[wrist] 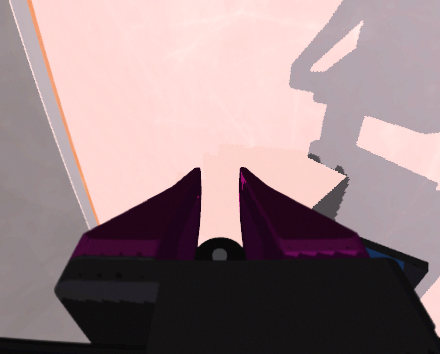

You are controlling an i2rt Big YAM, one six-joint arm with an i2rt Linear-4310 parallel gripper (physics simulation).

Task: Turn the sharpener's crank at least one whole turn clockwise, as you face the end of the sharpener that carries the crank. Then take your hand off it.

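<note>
My gripper [220,178] shows from behind at the bottom of the wrist view, its two dark magenta fingers pointing up the view with a narrow gap between them. It is shut on the crank's knob [220,248], a round black piece with a grey centre between the bases of the fingers. Part of the sharpener [382,253], blue with a black edge, shows to the right behind the right finger. The rest of the sharpener and the crank's arm are hidden behind the gripper.
The pale pink table top [150,75] lies under the gripper. Its orange-lined edge [60,102] runs down the left side, with the grey floor [25,200] beyond. Grey shadows of the arm fall across the right side, and a darker shadow lies beside the right finger.
</note>
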